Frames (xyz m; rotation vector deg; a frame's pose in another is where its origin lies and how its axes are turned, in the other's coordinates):
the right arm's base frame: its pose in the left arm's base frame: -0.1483 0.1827 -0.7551 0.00 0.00 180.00
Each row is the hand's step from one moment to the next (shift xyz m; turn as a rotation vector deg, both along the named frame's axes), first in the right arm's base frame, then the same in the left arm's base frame.
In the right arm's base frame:
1: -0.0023 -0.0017 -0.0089 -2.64 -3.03 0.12
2: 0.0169 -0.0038 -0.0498 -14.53 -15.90 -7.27
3: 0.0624 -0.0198 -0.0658 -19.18 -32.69 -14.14
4: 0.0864 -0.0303 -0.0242 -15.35 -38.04 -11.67
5: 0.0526 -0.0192 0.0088 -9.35 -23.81 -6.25
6: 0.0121 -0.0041 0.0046 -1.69 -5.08 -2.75
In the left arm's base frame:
1: 0.0023 0.0017 -0.0089 2.64 3.03 0.12
2: -0.0169 0.0038 -0.0498 14.53 15.90 -7.27
3: -0.0624 0.0198 -0.0658 19.18 32.69 -14.14
4: -0.0864 0.0303 -0.0242 15.35 38.04 -11.67
5: -0.0526 0.0192 0.0088 9.35 23.81 -6.25
6: -0.0121 0.0041 0.0046 1.69 5.08 -2.75

